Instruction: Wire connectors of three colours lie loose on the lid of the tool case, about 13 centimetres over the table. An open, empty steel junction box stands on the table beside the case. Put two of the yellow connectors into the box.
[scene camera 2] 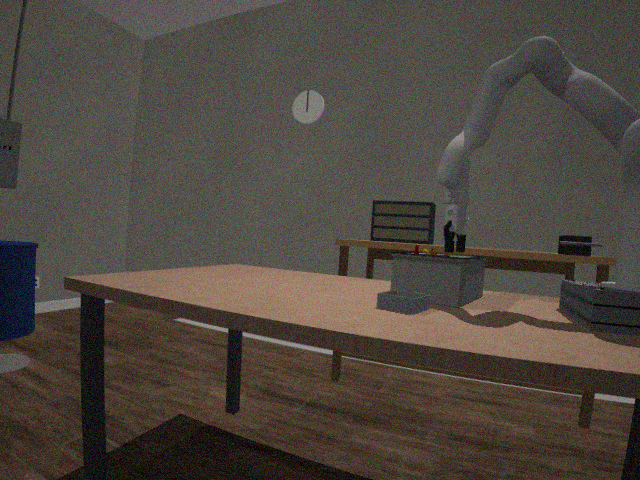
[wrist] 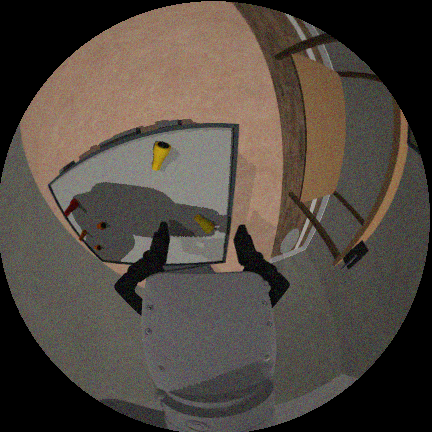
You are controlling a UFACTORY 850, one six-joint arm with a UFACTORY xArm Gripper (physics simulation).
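The tool case point(scene camera 2: 424, 281) stands on the table, its pale lid point(wrist: 200, 155) facing up. One yellow connector point(wrist: 160, 155) lies towards the lid's far edge. Another yellow connector point(wrist: 204, 224) lies nearer, in shadow, and appears between the fingertips in the wrist view. A red connector point(scene camera 2: 416, 249) point(wrist: 72, 207) and small orange connectors point(wrist: 102, 226) point(wrist: 83, 235) point(wrist: 98, 247) are at the lid's left. My gripper point(scene camera 2: 455, 245) point(wrist: 202, 230) is open and empty, low over the lid. The grey junction box point(scene camera 2: 402, 301) stands beside the case; its inside is hidden, and it does not show in the wrist view.
A grey drawer-like unit point(scene camera 2: 602, 305) stands at the right of the wooden table point(scene camera 2: 289, 294). Behind are a wooden bench point(scene camera 2: 516, 254) and a shelved cabinet point(scene camera 2: 402, 222). The lid has a dark raised rim point(wrist: 233, 175).
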